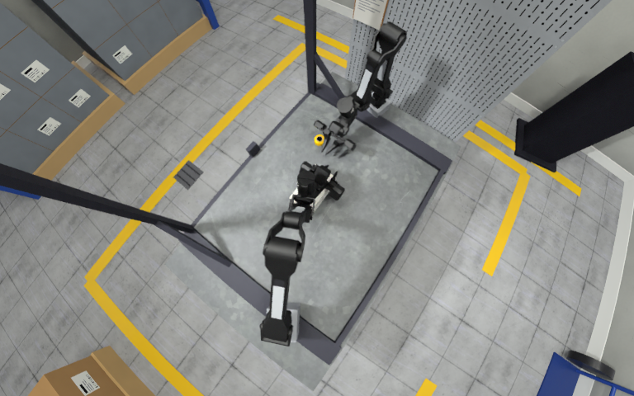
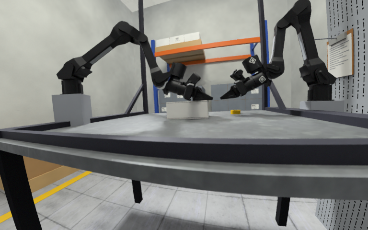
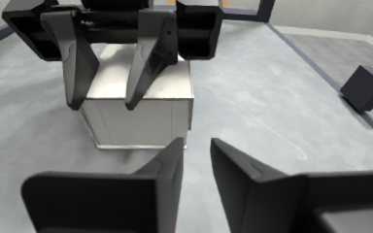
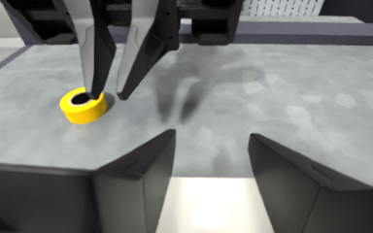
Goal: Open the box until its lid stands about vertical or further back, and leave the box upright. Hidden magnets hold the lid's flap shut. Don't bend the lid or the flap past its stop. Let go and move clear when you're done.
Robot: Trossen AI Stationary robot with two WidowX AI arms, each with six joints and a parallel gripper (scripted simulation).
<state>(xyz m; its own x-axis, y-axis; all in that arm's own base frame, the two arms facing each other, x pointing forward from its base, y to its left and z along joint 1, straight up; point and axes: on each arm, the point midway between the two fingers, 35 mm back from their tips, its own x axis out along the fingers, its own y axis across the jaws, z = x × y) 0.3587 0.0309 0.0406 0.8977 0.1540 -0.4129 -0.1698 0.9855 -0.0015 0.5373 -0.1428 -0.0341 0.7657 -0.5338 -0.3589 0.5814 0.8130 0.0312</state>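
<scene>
Right now my right hand is 6 cm past the white box, 7 cm to the left of it and 4 cm above it. Round my right hand: small yellow ring: 11 cm behind, 17 cm to the left, 8 cm below.
Now: the small yellow ring 80 mm below my left hand, 60 mm to the left of it and 60 mm behind it. Round my left hand: white box 170 mm to the right, 40 mm below, 10 mm behind.
</scene>
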